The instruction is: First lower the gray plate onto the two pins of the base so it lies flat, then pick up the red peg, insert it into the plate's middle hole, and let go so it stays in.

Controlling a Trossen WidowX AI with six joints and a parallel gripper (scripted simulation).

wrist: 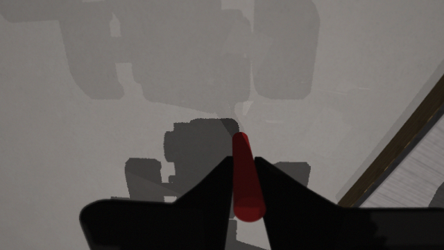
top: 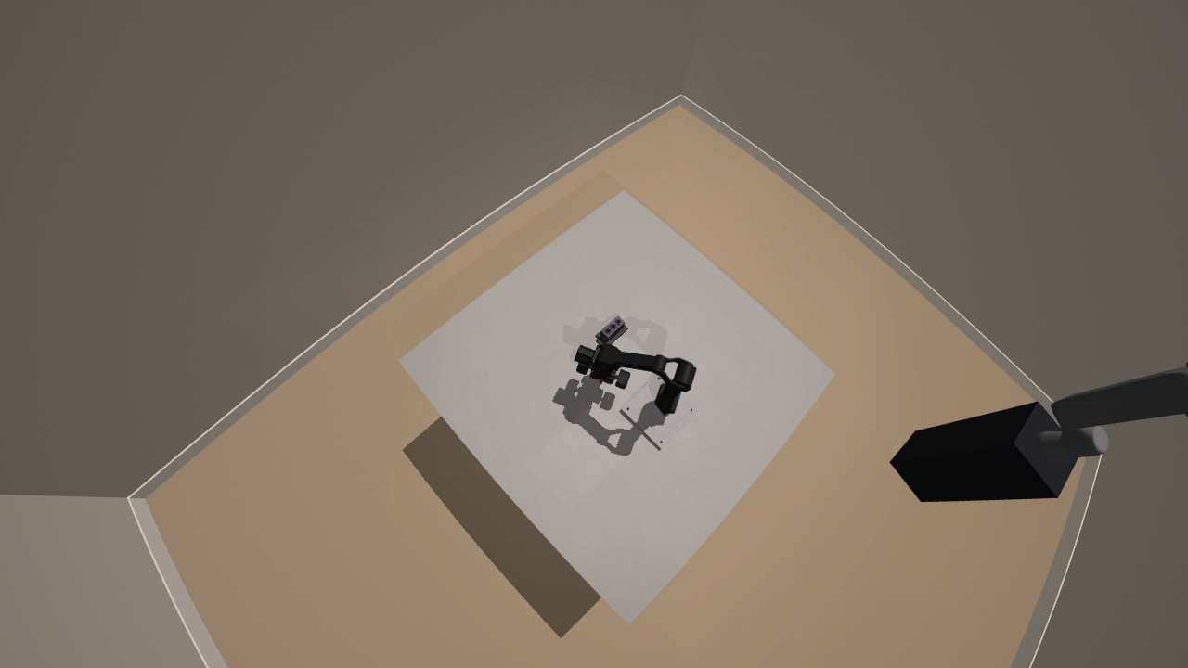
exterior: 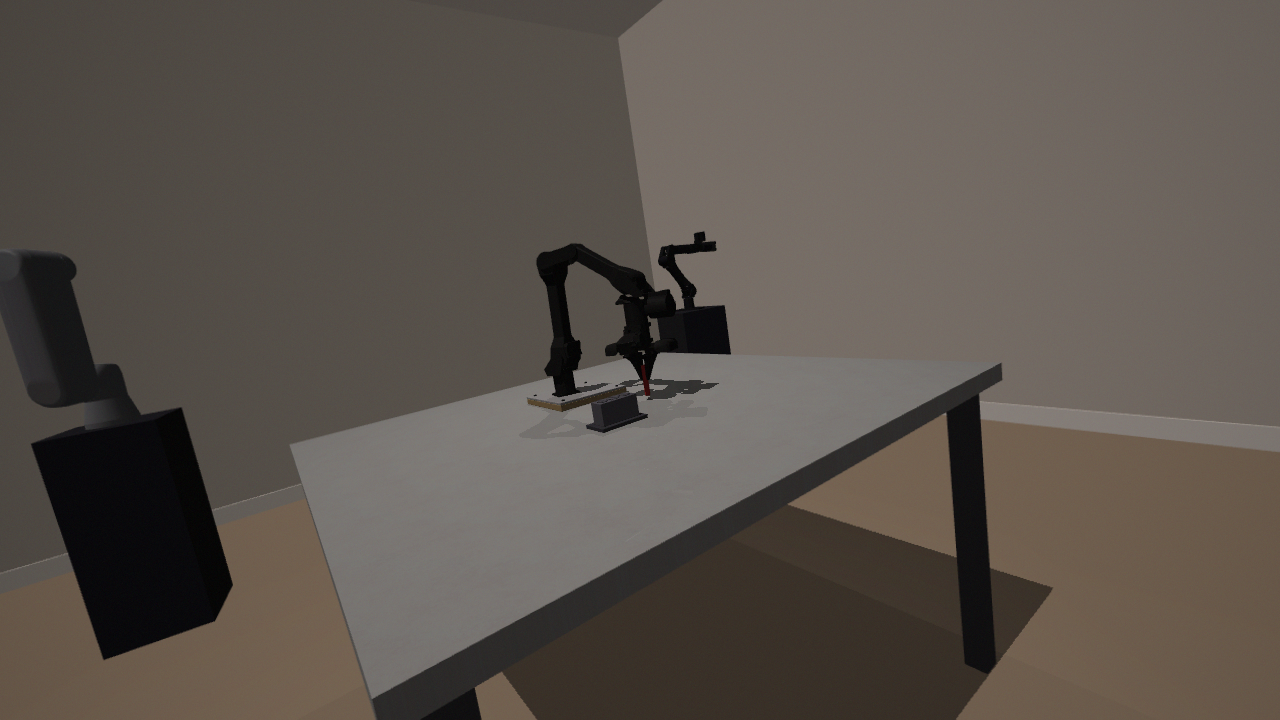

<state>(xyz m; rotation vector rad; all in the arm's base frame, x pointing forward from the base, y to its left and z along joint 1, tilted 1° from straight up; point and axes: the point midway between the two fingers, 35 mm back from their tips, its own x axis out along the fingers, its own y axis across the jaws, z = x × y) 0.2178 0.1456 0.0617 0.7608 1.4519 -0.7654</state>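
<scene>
Now: the gray plate 16 cm to the right of my gripper tip and 15 cm ahead of it. The rest, counted from my gripper tip: red peg (right at my gripper tip); then dark base (16 cm to the right, 14 cm ahead, 4 cm below).
</scene>
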